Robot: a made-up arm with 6 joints.
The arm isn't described. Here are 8 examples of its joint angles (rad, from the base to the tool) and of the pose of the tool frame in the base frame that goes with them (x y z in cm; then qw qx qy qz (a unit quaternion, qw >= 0)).
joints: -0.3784 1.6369 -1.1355 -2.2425 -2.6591 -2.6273
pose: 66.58 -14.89 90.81 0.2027 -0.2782 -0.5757 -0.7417
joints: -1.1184 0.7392 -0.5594 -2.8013 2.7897 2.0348
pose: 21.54 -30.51 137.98 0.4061 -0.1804 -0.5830 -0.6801
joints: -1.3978 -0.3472 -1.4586 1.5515 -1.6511 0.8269
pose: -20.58 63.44 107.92 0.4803 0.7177 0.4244 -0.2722
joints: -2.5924 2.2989 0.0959 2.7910 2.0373 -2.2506
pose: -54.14 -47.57 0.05 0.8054 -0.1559 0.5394 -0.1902
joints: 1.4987 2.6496 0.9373 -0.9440 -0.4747 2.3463
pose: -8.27 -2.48 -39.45 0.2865 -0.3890 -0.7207 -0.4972
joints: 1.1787 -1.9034 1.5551 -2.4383 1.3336 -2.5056
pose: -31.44 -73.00 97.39 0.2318 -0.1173 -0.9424 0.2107
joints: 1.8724 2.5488 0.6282 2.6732 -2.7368 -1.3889
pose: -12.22 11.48 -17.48 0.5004 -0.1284 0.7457 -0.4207
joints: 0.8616 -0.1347 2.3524 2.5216 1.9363 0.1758
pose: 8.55 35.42 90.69 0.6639 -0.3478 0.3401 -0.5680
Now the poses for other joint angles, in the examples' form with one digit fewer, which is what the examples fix.
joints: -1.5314 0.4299 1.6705 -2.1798 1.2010 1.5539
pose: -0.9 -73.4 88.5 0.405 0.582 0.648 -0.278
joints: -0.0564 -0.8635 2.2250 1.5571 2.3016 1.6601
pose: 3.0 13.8 101.0 0.426 -0.717 -0.143 -0.533
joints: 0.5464 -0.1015 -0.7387 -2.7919 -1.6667 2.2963
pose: -35.9 -5.9 156.5 0.418 -0.756 0.441 0.244
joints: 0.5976 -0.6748 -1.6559 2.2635 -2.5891 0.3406
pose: -58.3 -35.4 85.6 0.558 -0.361 0.731 -0.158
